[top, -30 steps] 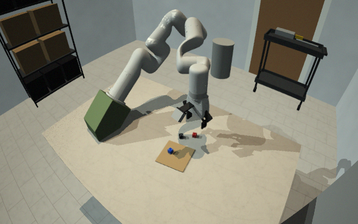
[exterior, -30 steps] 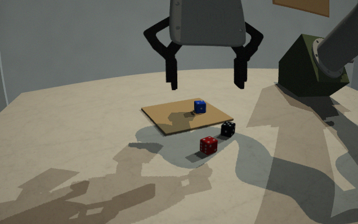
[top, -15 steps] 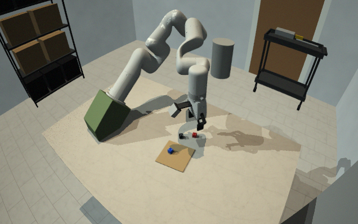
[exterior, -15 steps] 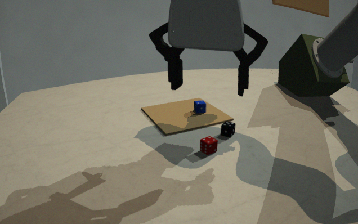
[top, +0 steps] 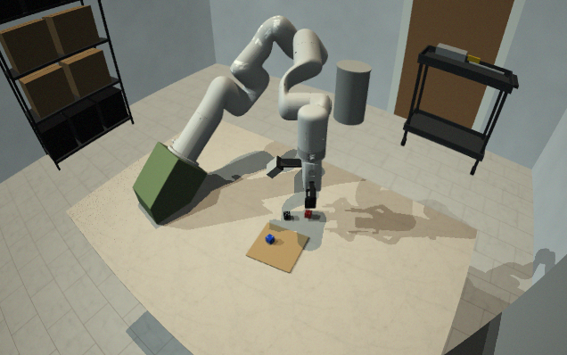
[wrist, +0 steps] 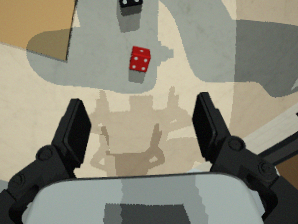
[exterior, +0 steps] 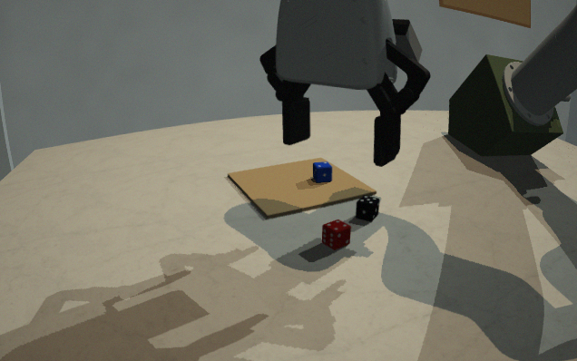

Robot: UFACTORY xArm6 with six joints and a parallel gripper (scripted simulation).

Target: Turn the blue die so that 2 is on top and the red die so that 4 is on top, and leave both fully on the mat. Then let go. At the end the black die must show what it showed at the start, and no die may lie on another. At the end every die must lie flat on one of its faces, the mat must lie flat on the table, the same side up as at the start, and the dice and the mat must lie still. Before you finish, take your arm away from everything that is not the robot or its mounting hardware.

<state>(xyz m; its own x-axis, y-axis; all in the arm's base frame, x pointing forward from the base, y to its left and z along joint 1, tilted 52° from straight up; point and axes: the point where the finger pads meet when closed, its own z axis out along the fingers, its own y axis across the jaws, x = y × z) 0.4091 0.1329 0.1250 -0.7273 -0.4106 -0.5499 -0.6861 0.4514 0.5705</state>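
Right now the red die is 90 mm below my hand. Also, from my hand: blue die: 150 mm to the right, 90 mm below, 20 mm behind; tan mat: 150 mm to the right, 100 mm below, 10 mm ahead; black die: 90 mm below, 50 mm to the right, 50 mm behind.
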